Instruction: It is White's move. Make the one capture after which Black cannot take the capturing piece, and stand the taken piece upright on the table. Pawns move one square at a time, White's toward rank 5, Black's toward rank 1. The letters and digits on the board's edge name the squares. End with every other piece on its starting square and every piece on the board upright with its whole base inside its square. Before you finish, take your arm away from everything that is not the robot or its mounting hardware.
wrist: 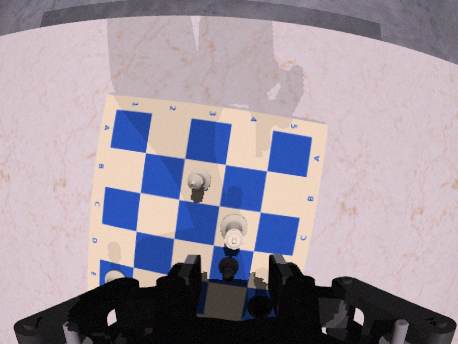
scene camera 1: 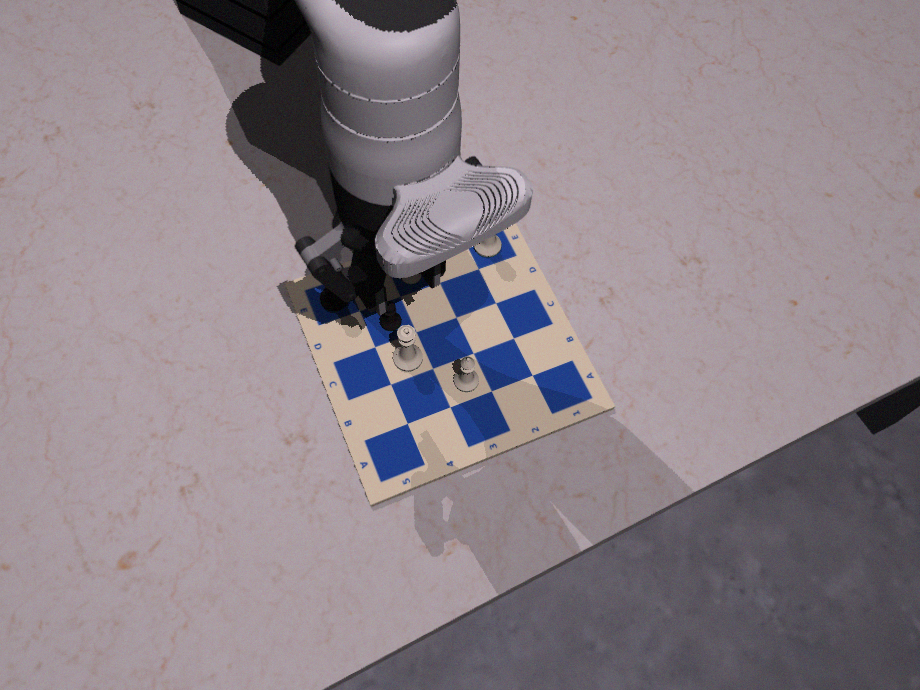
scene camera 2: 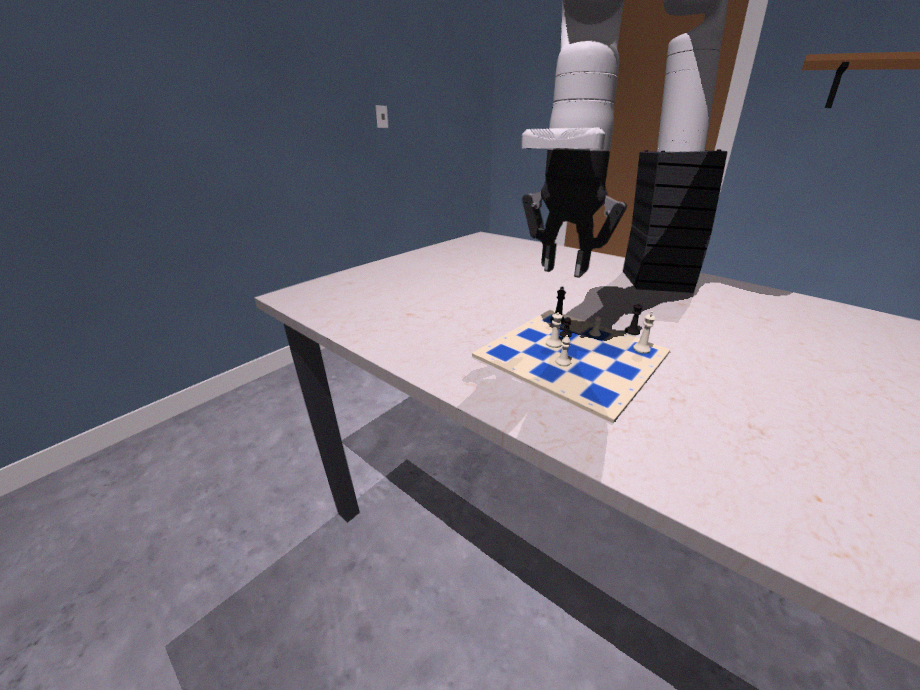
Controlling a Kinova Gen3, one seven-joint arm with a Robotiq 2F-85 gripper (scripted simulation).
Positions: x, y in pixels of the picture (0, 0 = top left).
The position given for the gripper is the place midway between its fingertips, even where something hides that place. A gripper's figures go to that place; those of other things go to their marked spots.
Labels:
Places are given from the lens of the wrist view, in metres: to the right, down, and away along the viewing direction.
gripper [wrist: 234, 271]: 0.00, 0.06, 0.16
blue-and-cream chessboard [wrist: 144, 218]: -0.08, 0.05, 0.27

